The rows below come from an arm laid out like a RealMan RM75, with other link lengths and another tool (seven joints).
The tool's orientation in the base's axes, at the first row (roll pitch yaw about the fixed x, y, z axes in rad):
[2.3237, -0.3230, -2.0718]
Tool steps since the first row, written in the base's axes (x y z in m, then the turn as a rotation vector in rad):
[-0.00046, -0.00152, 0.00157, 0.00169, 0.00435, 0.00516]
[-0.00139, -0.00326, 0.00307, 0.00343, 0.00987, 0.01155]
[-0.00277, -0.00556, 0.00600, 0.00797, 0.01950, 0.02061]
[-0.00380, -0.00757, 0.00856, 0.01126, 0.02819, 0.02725]
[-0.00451, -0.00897, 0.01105, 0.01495, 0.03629, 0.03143]
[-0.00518, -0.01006, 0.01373, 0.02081, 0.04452, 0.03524]
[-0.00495, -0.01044, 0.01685, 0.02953, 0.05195, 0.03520]
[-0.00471, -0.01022, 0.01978, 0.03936, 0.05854, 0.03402]
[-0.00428, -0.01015, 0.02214, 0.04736, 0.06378, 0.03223]
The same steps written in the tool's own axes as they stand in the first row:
[0.00197, 0.00050, -0.00092, -0.00275, 0.00506, -0.00391]
[0.00432, 0.00107, -0.00148, -0.00611, 0.01156, -0.00846]
[0.00779, 0.00255, -0.00272, -0.01331, 0.02073, -0.01617]
[0.01074, 0.00376, -0.00393, -0.01993, 0.02834, -0.02154]
[0.01302, 0.00508, -0.00524, -0.02702, 0.03374, -0.02570]
[0.01508, 0.00668, -0.00666, -0.03532, 0.03789, -0.03121]
[0.01629, 0.00853, -0.00891, -0.04549, 0.03755, -0.03648]
[0.01692, 0.01056, -0.01096, -0.05582, 0.03543, -0.04198]
[0.01742, 0.01202, -0.01280, -0.06439, 0.03307, -0.04593]

